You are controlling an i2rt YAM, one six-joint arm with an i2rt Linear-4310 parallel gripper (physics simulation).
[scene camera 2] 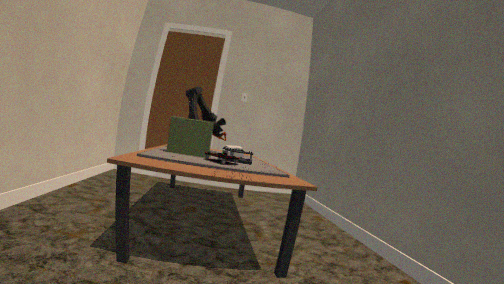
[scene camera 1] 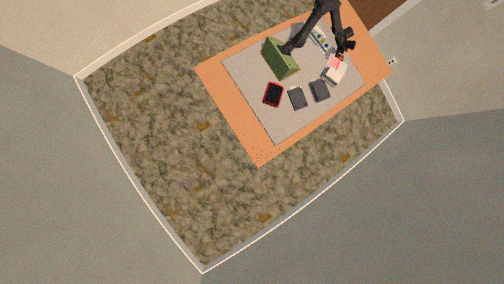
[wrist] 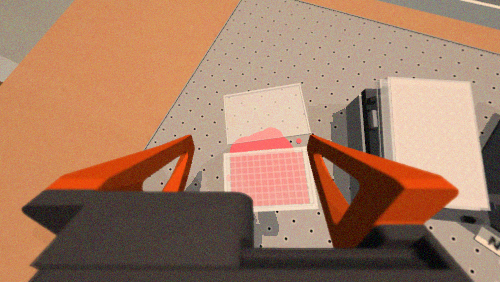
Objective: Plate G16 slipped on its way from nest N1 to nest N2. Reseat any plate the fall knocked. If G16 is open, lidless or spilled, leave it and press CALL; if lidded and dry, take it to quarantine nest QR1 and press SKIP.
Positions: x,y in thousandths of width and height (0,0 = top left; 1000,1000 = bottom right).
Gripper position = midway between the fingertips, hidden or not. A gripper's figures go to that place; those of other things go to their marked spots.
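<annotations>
My own gripper (wrist: 501,502) is 13 cm from the lens. A pink well plate (wrist: 563,637) is 23 cm from the lens, and a lidded plate (wrist: 859,441) is likewise 23 cm from the lens. As for the clear lid (wrist: 557,399), I see it 26 cm from the lens.
</annotations>
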